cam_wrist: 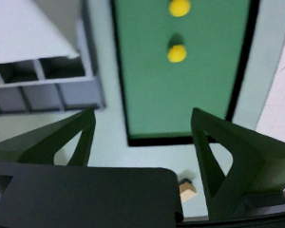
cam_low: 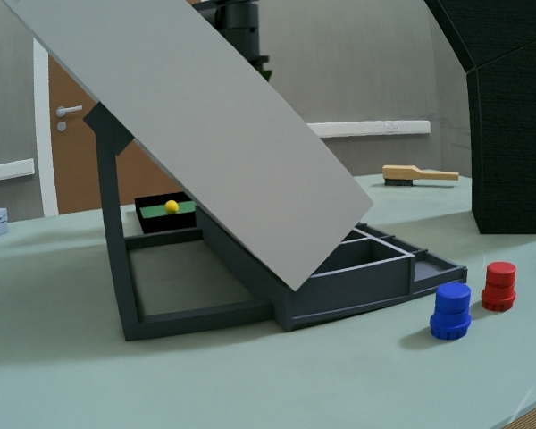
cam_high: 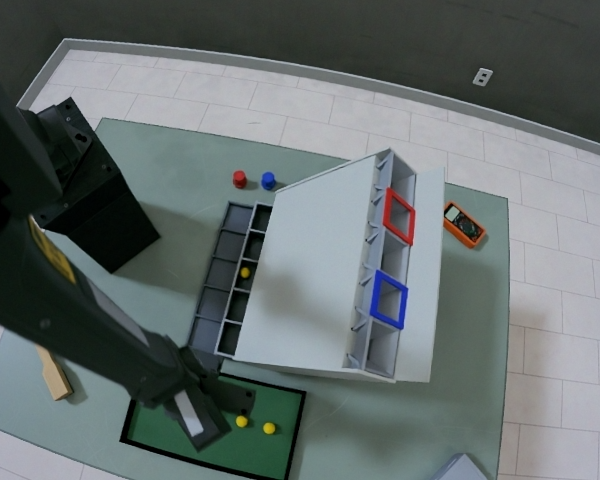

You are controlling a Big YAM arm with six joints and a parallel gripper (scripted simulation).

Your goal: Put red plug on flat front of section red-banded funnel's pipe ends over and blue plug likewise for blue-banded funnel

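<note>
Right now the green marble tray is 1 cm ahead of my hand, 6 cm to the right of it and 17 cm below it. Round my hand: sloped cover: 8 cm ahead, 29 cm to the left, 3 cm above.
</note>
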